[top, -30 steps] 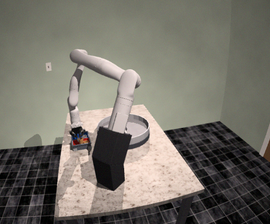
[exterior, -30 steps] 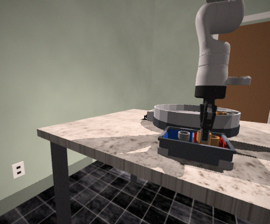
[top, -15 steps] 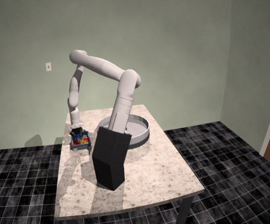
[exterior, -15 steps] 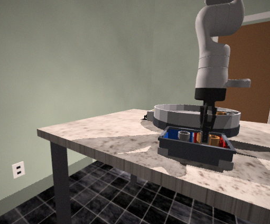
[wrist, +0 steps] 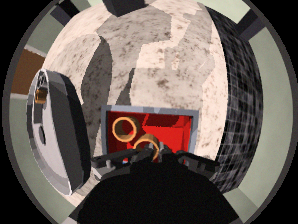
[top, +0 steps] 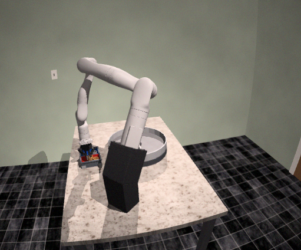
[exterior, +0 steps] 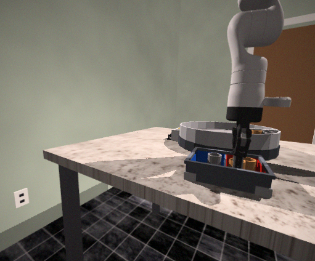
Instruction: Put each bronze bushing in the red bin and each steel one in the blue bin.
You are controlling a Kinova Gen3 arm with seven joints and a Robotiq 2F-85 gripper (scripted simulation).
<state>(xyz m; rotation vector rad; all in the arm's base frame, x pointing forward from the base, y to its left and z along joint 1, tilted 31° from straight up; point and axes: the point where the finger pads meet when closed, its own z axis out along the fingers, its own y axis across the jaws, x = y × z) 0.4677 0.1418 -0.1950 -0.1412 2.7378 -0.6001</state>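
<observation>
My gripper is now 3 cm short of the bin tray, 1 cm to the left of it and 2 cm above it. The rest, counted from my hand: turntable (4 cm ahead, 37 cm to the right, 1 cm above).
</observation>
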